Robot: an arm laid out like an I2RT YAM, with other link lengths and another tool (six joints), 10 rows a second.
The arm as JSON. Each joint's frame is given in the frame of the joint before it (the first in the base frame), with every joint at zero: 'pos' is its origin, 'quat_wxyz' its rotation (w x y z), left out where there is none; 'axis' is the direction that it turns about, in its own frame. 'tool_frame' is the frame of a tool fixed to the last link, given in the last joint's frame.
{
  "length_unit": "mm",
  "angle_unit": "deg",
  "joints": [
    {
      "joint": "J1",
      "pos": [
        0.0,
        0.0,
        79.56
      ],
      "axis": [
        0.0,
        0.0,
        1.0
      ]
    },
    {
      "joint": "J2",
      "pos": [
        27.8,
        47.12,
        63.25
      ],
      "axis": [
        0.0,
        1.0,
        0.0
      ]
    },
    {
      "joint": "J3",
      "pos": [
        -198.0,
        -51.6,
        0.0
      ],
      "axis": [
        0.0,
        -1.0,
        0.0
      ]
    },
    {
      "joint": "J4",
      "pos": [
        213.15,
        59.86,
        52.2
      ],
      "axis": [
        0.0,
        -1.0,
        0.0
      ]
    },
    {
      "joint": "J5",
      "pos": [
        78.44,
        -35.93,
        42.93
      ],
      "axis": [
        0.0,
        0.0,
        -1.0
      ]
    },
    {
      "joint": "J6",
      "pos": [
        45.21,
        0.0,
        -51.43
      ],
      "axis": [
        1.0,
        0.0,
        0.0
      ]
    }
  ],
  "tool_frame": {
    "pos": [
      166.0,
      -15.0,
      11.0
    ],
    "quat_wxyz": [
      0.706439,
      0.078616,
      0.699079,
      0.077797
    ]
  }
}
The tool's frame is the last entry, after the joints.
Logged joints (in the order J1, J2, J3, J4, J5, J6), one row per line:
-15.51, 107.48, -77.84, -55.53, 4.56, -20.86
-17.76, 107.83, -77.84, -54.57, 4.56, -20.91
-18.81, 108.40, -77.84, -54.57, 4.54, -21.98
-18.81, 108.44, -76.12, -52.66, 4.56, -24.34
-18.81, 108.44, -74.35, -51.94, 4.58, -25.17
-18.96, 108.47, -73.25, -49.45, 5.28, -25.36
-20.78, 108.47, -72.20, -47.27, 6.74, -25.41
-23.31, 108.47, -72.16, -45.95, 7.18, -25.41
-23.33, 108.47, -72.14, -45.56, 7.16, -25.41
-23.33, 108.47, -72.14, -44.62, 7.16, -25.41
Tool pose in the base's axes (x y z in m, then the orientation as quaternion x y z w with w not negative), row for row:
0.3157, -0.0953, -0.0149, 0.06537, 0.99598, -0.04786, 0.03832
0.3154, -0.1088, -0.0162, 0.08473, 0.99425, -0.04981, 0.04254
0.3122, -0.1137, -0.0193, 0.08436, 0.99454, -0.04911, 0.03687
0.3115, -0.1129, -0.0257, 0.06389, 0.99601, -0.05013, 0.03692
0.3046, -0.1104, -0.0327, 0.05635, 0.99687, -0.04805, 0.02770
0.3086, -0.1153, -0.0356, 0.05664, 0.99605, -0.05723, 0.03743
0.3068, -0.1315, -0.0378, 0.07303, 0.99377, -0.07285, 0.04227
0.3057, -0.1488, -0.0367, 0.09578, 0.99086, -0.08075, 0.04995
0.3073, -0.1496, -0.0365, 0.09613, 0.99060, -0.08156, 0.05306
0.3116, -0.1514, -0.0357, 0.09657, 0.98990, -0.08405, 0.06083
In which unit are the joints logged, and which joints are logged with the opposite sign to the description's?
The joints are logged in degrees. Opposite sign: J3.
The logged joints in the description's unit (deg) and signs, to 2 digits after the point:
-15.51, 107.48, 77.84, -55.53, 4.56, -20.86
-17.76, 107.83, 77.84, -54.57, 4.56, -20.91
-18.81, 108.40, 77.84, -54.57, 4.54, -21.98
-18.81, 108.44, 76.12, -52.66, 4.56, -24.34
-18.81, 108.44, 74.35, -51.94, 4.58, -25.17
-18.96, 108.47, 73.25, -49.45, 5.28, -25.36
-20.78, 108.47, 72.20, -47.27, 6.74, -25.41
-23.31, 108.47, 72.16, -45.95, 7.18, -25.41
-23.33, 108.47, 72.14, -45.56, 7.16, -25.41
-23.33, 108.47, 72.14, -44.62, 7.16, -25.41

